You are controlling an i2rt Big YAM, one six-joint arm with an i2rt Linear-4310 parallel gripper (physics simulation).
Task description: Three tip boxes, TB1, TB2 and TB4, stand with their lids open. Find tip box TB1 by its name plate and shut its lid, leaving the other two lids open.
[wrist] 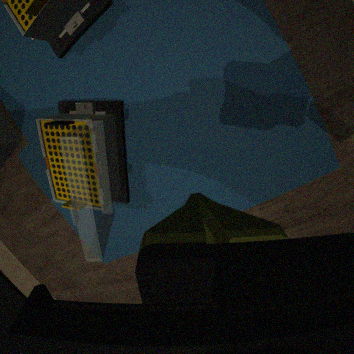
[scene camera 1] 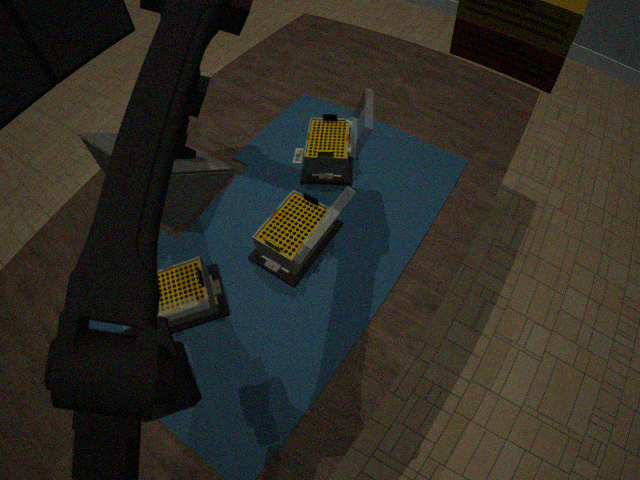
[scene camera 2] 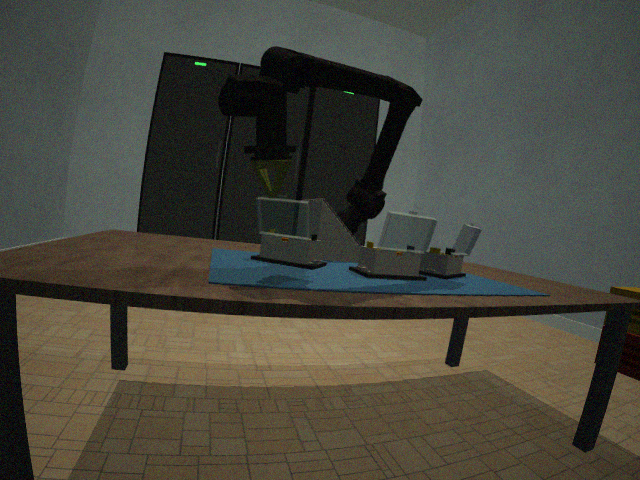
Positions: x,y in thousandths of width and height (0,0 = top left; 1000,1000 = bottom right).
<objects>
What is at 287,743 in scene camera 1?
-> The gripper.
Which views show the gripper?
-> The wrist view, scene camera 1 and scene camera 2: all of them.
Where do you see a tip box TB4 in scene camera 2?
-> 684,553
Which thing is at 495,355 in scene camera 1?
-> A tip box TB4.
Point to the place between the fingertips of the gripper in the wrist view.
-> At 552,569
</objects>
